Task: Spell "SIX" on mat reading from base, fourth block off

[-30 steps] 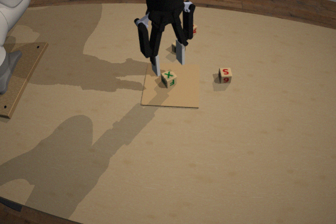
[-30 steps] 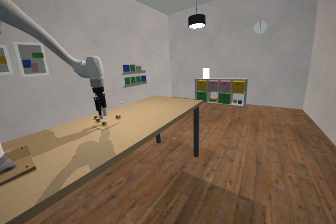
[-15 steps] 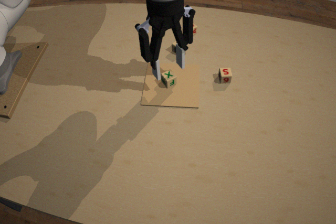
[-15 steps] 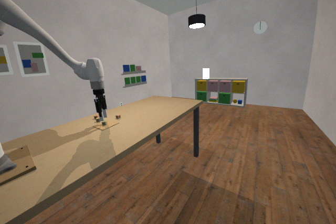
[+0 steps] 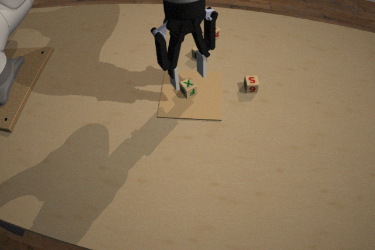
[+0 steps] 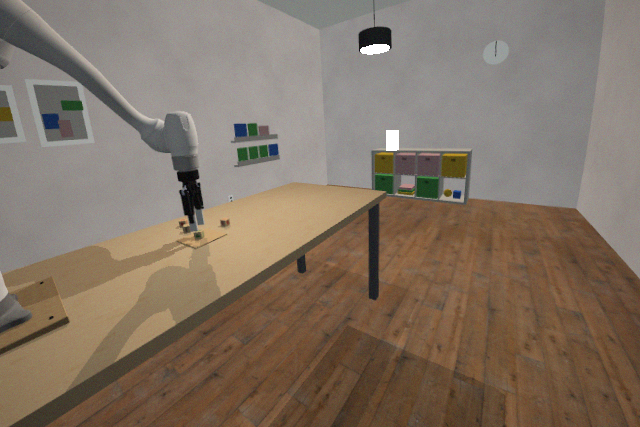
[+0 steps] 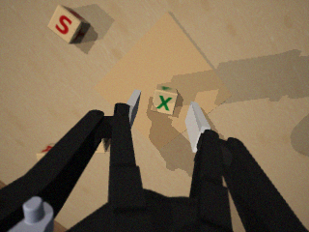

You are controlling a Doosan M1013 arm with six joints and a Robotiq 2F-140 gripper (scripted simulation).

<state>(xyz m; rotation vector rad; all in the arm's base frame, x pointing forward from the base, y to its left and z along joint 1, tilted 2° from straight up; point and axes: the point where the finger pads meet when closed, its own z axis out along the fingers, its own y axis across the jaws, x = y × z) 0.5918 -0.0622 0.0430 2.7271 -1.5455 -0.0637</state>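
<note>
Now: hand 6 cm above the letter block. The rest, counted from my hand: tan mat (1 cm ahead, 7 cm below); then I block (3 cm ahead, 12 cm to the left, 6 cm below); then S block (15 cm ahead, 1 cm to the left, 6 cm below).
</note>
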